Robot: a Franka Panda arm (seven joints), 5 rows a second.
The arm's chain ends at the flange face. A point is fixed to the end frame.
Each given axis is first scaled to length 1.
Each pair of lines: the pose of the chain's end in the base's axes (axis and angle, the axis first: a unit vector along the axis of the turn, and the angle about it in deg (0 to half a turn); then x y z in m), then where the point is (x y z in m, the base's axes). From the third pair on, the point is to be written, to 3 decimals.
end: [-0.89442 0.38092 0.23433 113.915 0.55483 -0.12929 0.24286]
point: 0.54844 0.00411 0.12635
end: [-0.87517 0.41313 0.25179 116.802 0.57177 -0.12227 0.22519]
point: 0.55930 0.00799 0.10566
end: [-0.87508 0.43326 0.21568 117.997 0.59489 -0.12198 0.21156]
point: 0.592 0.003 0.086
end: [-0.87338 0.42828 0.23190 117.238 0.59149 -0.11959 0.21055]
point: 0.585 0.008 0.088
